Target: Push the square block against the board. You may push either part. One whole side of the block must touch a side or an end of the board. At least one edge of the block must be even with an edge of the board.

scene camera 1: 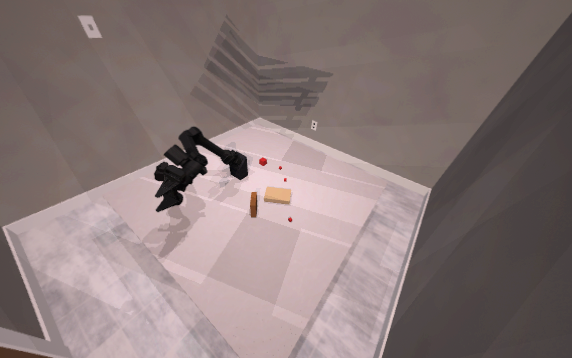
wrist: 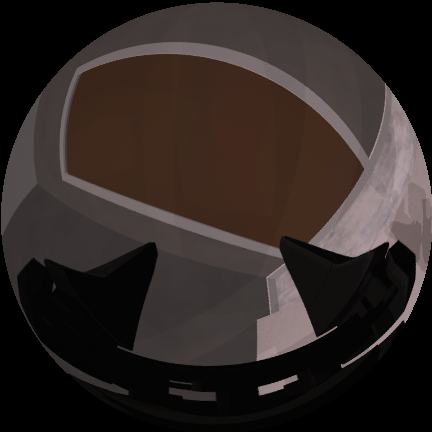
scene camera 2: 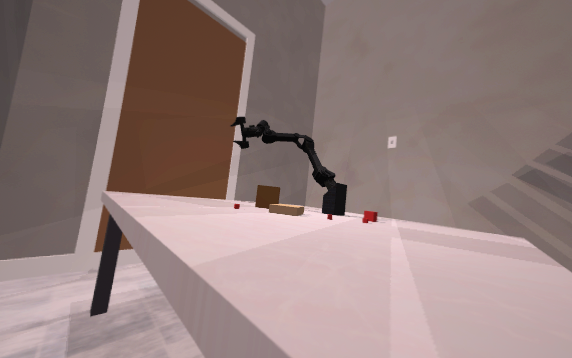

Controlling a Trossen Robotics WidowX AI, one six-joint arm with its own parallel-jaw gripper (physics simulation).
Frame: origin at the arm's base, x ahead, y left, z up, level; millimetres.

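Seen in the pictures: gripper, fingertip midpoint: (scene camera 1: 156,204) (wrist: 218,246) (scene camera 2: 231,133); arm's base, origin of the base link: (scene camera 1: 237,160) (scene camera 2: 334,190).
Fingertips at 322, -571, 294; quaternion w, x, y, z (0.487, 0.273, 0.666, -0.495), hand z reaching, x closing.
Observation:
Offsets run from my fingertips to a thing's top centre, as dx, dy, dz. Level surfaces: height alone.
The square block @[-13, +416, -313] (scene camera 1: 254,204) (scene camera 2: 268,196) is brown and thin and stands upright on its edge. The board @[+20, +591, -386] (scene camera 1: 277,195) (scene camera 2: 286,209) is tan and rectangular and lies flat. In scene camera 1 it is to the right of the square block, with a narrow gap between them. My gripper (scene camera 1: 158,202) (scene camera 2: 233,133) (wrist: 218,246) is open and empty, its fingers wide apart. It is raised high above the table, to the left of both parts in scene camera 1, and touches neither. Neither part shows in the wrist view.
The table @[dz -416] (scene camera 1: 240,270) (scene camera 2: 300,280) carries a larger red cube @[-288, +780, -376] (scene camera 1: 263,161) (scene camera 2: 370,216) near the black arm base (scene camera 1: 239,166) (scene camera 2: 334,200). Small red cubes @[+191, +498, -400] (scene camera 1: 290,219) (scene camera 2: 237,206) lie around the board. A brown door (scene camera 2: 180,100) (wrist: 200,140) is in the wall beyond.

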